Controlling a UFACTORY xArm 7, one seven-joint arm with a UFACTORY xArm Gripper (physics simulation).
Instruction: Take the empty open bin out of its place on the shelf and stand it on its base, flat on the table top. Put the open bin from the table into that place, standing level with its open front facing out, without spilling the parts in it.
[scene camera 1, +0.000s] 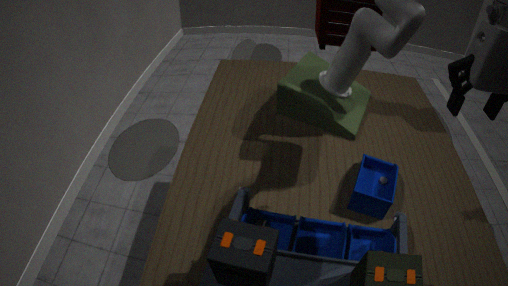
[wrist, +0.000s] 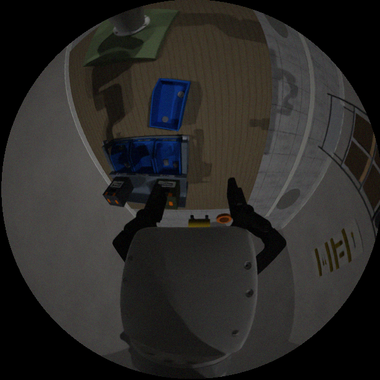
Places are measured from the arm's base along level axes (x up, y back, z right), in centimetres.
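Pixels of known places: gripper, fingertip midpoint: (scene camera 1: 470, 113); arm's base at its link origin: (scene camera 1: 334, 84).
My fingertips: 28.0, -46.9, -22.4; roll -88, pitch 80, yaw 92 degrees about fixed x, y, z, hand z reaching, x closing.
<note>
For each thing: its middle in the pictures, then the offset to it from my fingertips, as dx, dy, dz. "pt": a spot on its surface instead. Level surfaces: height alone.
- open blue bin at the middle of its body: (scene camera 1: 375, 180) -30.8, +9.2, +9.9
- wooden table at its surface level: dx -34.5
- grey shelf at a spot on its surface: (scene camera 1: 403, 235) pt -26.0, -9.3, +5.0
- middle bin at the middle of its body: (scene camera 1: 317, 252) -30.1, -13.1, +23.1
- left bin at the middle of its body: (scene camera 1: 263, 243) -30.1, -12.9, +34.2
- right bin at the middle of its body: (scene camera 1: 367, 259) -30.1, -13.6, +11.9
- dark case at the middle of its body: (scene camera 1: 245, 260) -18.2, -22.3, +35.1
- greenish case at a spot on its surface: (scene camera 1: 395, 262) pt -14.8, -21.1, +12.0
An open blue bin (scene camera 1: 367, 202) (wrist: 169, 105) with small round parts in it stands on the wooden table (scene camera 1: 200, 150) (wrist: 225, 100). The grey shelf (scene camera 1: 403, 235) (wrist: 184, 165) holds three blue bins side by side. The middle bin (scene camera 1: 321, 239) (wrist: 142, 154) looks empty. The left bin (scene camera 1: 282, 230) (wrist: 120, 156) is dark inside, with something small in it. The right bin (scene camera 1: 372, 241) (wrist: 167, 154) seems to hold small parts, seen in the wrist view. My gripper (scene camera 1: 474, 111) (wrist: 194, 188) is open and empty, high up and apart from all bins, at the right in the scene view.
A dark case (scene camera 1: 245, 242) (wrist: 118, 192) with orange latches and a greenish case (scene camera 1: 395, 262) (wrist: 175, 195) stand on top of the shelf. The arm's base is on a green wedge block (scene camera 1: 310, 110) (wrist: 145, 47) across the table. A red cabinet (scene camera 1: 332, 15) stands behind the table.
</note>
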